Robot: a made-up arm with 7 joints.
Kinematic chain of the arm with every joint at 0, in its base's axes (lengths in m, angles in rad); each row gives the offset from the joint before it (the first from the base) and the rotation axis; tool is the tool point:
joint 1: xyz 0 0 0.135 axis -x
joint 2: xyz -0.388 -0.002 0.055 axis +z
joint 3: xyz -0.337 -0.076 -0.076 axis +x
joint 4: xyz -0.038 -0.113 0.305 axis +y
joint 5: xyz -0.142 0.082 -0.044 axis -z
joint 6: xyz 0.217 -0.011 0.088 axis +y
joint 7: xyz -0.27 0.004 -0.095 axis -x
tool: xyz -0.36 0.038 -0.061
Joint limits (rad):
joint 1: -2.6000..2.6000
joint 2: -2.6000..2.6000
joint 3: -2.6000..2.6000
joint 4: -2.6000..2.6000
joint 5: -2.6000..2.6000
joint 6: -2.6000..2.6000
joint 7: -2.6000..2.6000
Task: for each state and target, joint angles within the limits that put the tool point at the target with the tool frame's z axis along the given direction. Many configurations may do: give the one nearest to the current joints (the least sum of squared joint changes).
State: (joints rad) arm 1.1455 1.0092 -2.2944 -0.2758 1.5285 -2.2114 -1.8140
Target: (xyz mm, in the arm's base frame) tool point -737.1 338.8 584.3 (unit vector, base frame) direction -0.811 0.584 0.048
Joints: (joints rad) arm 1.0573 0.5267 -2.1170 0.0011 1.3708 -1.9431 -2.3370
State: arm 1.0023 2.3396 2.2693 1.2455 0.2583 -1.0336 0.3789
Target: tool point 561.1 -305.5 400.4 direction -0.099 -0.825 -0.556
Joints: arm 1.4763 2.5953 2.5820 1.3549 -0.1144 -1.0189 -0.0664
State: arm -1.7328 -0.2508 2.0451 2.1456 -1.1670 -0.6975 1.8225
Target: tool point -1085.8 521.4 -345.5 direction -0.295 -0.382 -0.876
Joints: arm -1.5449 -0.1918 1.9123 2.0533 -1.0629 -0.5347 2.1291
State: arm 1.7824 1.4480 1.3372 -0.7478 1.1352 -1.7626 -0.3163
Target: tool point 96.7 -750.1 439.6 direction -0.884 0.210 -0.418
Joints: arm 1.6441 1.4924 1.3178 -0.7985 1.3800 -2.5714 -0.2682
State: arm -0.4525 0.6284 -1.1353 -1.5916 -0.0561 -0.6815 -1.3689
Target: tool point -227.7 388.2 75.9 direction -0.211 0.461 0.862
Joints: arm -0.0582 0.0689 -1.5968 -1.9753 -0.4375 -1.2808 -1.6979
